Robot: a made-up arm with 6 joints. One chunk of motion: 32 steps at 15 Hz.
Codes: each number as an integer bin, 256 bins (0 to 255) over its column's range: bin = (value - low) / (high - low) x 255, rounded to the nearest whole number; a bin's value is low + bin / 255 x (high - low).
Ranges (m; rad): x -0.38..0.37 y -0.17..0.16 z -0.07..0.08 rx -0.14..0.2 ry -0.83..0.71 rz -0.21..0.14
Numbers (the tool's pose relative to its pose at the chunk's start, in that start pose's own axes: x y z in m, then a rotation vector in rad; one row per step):
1: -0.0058 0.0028 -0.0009 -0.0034 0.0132 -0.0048
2: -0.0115 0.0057 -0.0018 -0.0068 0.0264 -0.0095
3: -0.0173 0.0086 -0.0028 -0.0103 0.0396 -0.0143
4: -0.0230 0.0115 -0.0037 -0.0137 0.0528 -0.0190
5: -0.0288 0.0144 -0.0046 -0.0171 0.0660 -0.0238
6: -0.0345 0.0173 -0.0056 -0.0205 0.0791 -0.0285
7: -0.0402 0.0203 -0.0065 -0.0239 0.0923 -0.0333
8: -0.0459 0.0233 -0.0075 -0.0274 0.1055 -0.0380
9: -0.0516 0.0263 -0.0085 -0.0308 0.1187 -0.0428
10: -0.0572 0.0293 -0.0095 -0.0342 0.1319 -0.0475
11: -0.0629 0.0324 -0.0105 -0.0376 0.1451 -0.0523
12: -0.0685 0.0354 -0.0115 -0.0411 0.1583 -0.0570
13: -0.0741 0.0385 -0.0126 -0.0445 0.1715 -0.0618
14: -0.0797 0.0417 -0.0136 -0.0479 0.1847 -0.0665
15: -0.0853 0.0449 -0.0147 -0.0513 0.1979 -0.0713
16: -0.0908 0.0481 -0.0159 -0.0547 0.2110 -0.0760
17: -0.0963 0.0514 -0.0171 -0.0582 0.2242 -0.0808
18: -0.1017 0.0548 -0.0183 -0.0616 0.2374 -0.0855
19: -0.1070 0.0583 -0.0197 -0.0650 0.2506 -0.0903
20: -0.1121 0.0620 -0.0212 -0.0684 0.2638 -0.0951
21: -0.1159 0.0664 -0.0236 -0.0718 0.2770 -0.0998
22: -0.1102 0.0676 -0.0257 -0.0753 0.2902 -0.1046
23: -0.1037 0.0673 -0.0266 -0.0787 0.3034 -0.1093
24: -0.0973 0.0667 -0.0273 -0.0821 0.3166 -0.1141
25: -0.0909 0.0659 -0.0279 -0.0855 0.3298 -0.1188
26: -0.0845 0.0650 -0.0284 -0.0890 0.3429 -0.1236
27: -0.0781 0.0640 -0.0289 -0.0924 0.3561 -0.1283
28: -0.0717 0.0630 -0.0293 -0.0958 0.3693 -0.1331
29: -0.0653 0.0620 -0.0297 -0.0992 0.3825 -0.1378
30: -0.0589 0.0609 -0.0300 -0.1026 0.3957 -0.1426
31: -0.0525 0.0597 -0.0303 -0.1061 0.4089 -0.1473
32: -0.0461 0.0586 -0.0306 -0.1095 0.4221 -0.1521
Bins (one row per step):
1: 127 134 117 102 140 150
2: 125 136 116 100 142 146
3: 123 138 114 97 144 143
4: 121 140 113 95 146 139
5: 119 142 111 92 148 136
6: 117 145 109 90 151 132
7: 116 147 108 87 153 129
8: 114 149 106 84 155 125
9: 112 152 105 82 157 122
10: 110 154 103 79 159 118
11: 108 156 101 77 161 115
12: 106 159 99 74 164 111
13: 104 161 98 72 166 108
14: 102 164 96 69 168 105
15: 100 166 94 67 170 101
16: 98 169 92 64 172 98
17: 96 171 90 61 175 94
18: 95 174 88 59 177 91
19: 93 176 86 56 179 87
20: 91 179 83 54 181 84
21: 90 183 79 51 183 80
22: 92 184 75 49 185 77
23: 94 183 74 46 188 73
24: 96 183 73 43 190 70
25: 98 182 72 41 192 66
26: 100 182 71 38 194 63
27: 103 181 70 36 196 60
28: 105 180 69 33 199 56
29: 107 179 69 31 201 53
30: 109 178 68 28 203 49
31: 111 177 67 25 205 46
32: 114 177 67 23 207 42

